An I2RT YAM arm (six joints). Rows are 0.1 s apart.
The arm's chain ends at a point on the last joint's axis. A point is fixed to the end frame.
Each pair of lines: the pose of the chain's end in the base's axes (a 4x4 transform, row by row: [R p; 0 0 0 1], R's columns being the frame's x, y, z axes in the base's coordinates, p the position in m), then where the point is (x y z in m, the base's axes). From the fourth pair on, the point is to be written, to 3 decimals.
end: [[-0.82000 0.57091 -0.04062 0.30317], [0.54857 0.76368 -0.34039 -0.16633], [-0.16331 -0.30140 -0.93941 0.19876], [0 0 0 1]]
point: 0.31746 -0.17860 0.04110
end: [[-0.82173 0.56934 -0.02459 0.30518], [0.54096 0.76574 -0.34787 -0.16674], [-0.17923 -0.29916 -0.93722 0.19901], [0 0 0 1]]
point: 0.32181 -0.18011 0.04167
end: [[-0.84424 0.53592 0.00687 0.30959], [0.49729 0.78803 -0.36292 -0.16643], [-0.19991 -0.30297 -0.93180 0.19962], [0 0 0 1]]
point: 0.32928 -0.18137 0.04278
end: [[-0.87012 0.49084 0.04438 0.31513], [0.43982 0.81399 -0.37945 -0.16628], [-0.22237 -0.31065 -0.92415 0.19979], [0 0 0 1]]
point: 0.338 -0.183 0.044
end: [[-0.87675 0.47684 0.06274 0.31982], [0.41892 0.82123 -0.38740 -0.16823], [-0.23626 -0.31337 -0.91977 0.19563], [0 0 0 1]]
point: 0.345 -0.186 0.040
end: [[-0.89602 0.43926 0.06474 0.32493], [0.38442 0.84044 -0.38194 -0.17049], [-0.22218 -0.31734 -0.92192 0.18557], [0 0 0 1]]
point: 0.349 -0.187 0.029
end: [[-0.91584 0.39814 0.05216 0.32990], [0.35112 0.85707 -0.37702 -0.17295], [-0.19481 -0.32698 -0.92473 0.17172], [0 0 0 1]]
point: 0.350 -0.188 0.015
